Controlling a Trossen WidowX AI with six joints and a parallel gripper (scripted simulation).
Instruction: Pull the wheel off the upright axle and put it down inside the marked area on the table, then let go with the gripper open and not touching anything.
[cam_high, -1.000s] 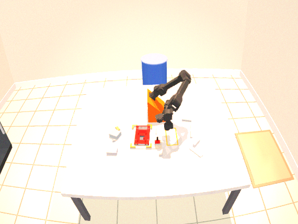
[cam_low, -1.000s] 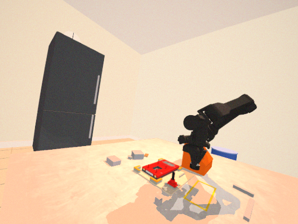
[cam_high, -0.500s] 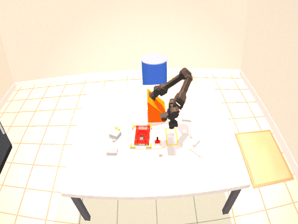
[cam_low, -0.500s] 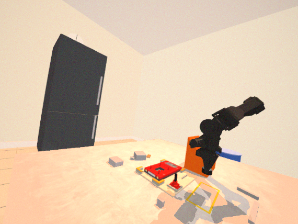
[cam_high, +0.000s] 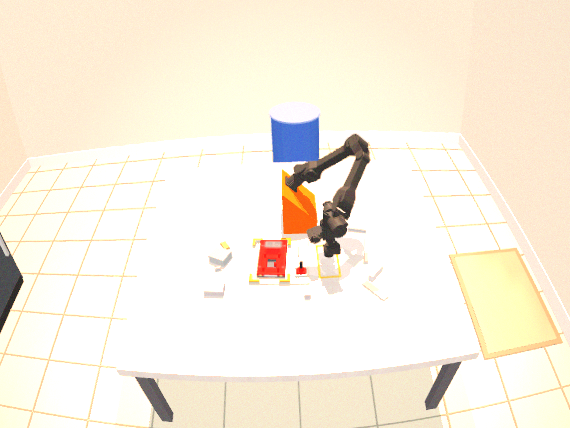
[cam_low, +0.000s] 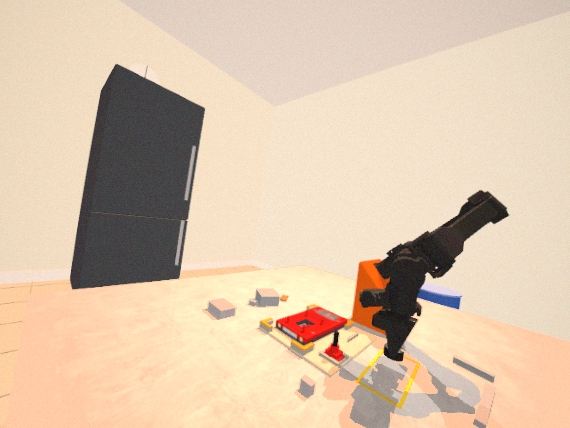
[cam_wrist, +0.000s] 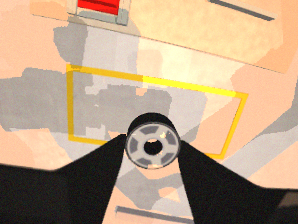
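My gripper tip is now right at the wheel.
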